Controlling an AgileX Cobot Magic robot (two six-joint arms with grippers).
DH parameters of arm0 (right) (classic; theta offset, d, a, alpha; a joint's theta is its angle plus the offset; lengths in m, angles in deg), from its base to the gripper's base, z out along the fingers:
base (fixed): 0 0 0 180
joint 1: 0 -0.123 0 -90
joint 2: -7.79 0 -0.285 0
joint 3: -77.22 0 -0.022 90
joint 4: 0 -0.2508 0 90
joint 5: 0 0 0.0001 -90
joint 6: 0 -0.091 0 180
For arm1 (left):
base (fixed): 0 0 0 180
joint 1: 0 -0.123 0 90
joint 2: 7.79 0 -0.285 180
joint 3: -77.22 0 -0.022 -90
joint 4: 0 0.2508 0 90
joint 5: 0 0 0.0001 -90
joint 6: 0 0.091 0 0
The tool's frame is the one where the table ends.
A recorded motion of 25 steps. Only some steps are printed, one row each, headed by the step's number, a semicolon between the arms.
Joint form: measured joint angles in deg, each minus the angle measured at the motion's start. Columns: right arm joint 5, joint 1, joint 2, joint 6, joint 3, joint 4; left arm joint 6, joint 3, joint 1, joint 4, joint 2, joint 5.
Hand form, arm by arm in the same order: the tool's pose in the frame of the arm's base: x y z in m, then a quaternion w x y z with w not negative. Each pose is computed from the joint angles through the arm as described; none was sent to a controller.
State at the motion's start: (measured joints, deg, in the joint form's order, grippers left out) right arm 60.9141 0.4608 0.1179 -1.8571 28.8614 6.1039; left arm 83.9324 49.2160 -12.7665 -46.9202 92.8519 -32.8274
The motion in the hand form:
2: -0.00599 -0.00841 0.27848 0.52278 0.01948 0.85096 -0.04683; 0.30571 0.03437 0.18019 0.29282 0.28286 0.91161 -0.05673
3: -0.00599 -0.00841 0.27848 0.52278 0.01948 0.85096 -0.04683; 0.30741 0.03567 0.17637 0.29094 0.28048 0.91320 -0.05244
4: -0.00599 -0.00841 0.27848 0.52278 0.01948 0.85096 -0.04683; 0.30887 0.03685 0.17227 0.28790 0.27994 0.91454 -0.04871
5: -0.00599 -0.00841 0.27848 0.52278 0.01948 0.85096 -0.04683; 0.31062 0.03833 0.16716 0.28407 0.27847 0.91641 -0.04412
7: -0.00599 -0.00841 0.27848 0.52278 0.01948 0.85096 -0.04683; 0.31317 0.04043 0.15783 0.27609 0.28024 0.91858 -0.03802
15: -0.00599 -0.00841 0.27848 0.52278 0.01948 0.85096 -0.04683; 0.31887 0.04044 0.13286 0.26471 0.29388 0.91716 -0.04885
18: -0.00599 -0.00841 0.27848 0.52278 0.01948 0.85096 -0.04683; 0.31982 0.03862 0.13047 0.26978 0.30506 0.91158 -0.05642
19: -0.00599 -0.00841 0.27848 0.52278 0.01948 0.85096 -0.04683; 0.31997 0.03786 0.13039 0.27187 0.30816 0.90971 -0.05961
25: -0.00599 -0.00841 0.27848 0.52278 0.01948 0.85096 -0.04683; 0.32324 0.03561 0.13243 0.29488 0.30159 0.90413 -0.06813
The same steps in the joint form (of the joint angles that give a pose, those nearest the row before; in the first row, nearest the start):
2: 0.00 0.00 0.00 0.00 0.00 0.00; 0.78 0.00 0.00 -0.29 1.87 2.25
3: 0.00 0.00 0.00 0.00 0.00 0.00; 1.01 0.00 0.00 -0.42 2.63 3.20
4: 0.00 0.00 0.00 0.00 0.00 0.00; 1.30 0.00 0.00 -0.42 3.42 4.01
5: 0.00 0.00 0.00 0.00 0.00 0.00; 1.56 0.00 0.00 -0.42 4.40 5.04
7: 0.00 0.00 0.00 0.00 0.00 0.00; 2.46 0.00 0.00 -0.47 6.16 6.50
15: 0.00 0.00 0.00 0.00 0.00 0.00; 10.44 0.00 0.00 -6.29 11.07 7.70
18: 0.00 0.00 0.00 0.00 0.00 0.00; 14.39 0.00 0.00 -9.15 11.68 6.96
19: 0.00 0.00 0.00 0.00 0.00 0.00; 15.46 0.00 0.00 -9.96 11.75 6.58
25: 0.00 0.00 0.00 0.00 0.00 0.00; 20.84 0.00 0.00 -16.60 11.86 6.11

